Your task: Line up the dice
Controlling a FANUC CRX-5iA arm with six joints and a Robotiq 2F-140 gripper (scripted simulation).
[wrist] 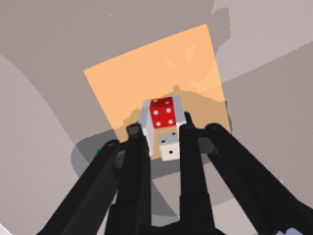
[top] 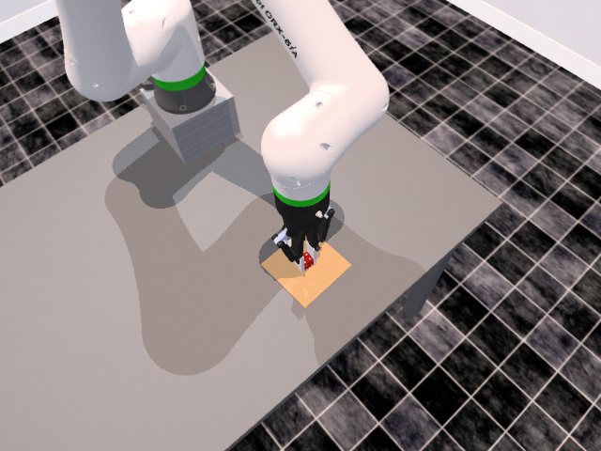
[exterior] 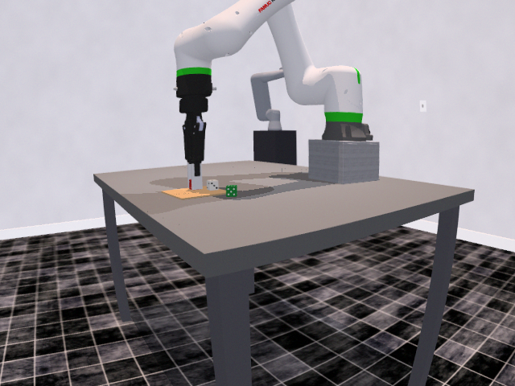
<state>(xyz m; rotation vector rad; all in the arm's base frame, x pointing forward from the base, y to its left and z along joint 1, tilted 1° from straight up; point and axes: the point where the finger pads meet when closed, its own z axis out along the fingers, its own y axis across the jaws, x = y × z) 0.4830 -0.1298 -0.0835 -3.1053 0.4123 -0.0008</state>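
My hand is 2 cm above the red die. The rest, counted from my hand: white die: 5 cm behind, 1 cm to the left, 3 cm below; green die: 4 cm behind, 11 cm to the left, 3 cm below; mat: 4 cm below.
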